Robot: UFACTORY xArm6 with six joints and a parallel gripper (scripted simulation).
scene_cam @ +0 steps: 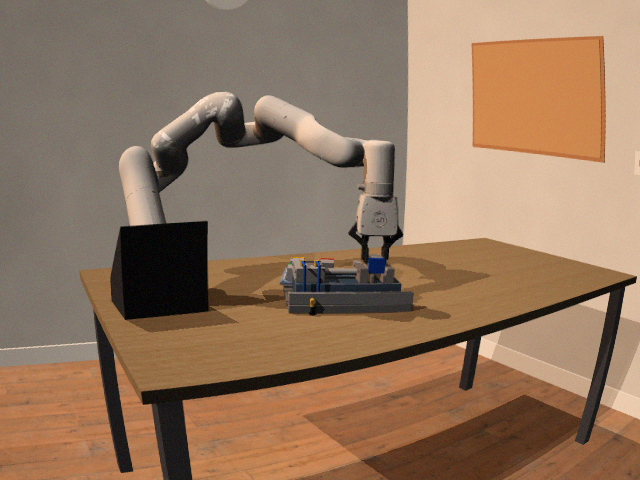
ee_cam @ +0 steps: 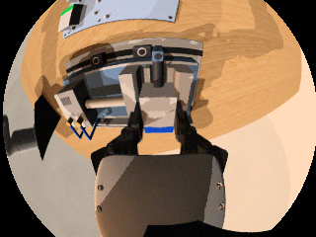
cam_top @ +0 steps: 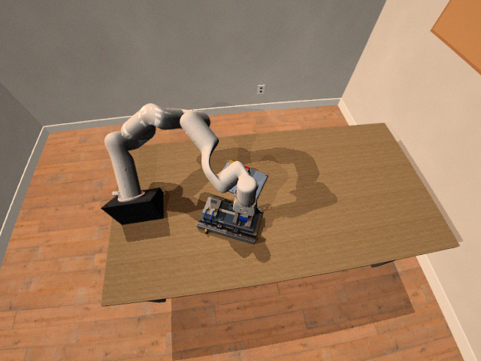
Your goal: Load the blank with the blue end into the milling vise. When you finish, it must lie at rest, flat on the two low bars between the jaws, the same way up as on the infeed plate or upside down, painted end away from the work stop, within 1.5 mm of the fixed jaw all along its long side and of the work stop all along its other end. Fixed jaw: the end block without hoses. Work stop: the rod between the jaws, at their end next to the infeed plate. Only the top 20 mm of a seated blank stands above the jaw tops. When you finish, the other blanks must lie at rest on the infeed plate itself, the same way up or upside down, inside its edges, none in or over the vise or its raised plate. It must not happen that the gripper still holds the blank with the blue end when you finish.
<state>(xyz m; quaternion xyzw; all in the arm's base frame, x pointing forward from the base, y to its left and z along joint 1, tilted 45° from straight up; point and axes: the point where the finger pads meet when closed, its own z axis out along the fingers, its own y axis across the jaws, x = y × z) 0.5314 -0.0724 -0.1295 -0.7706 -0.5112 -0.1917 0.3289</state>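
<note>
Now: the blue-ended blank 2 cm below my hand. Round my hand: work stop rod: 4 cm to the left, 3 cm below, 2 cm ahead; then milling vise: 8 cm below, 6 cm behind, 3 cm to the left; then fixed jaw: 4 cm below, 3 cm ahead, 1 cm to the right.
</note>
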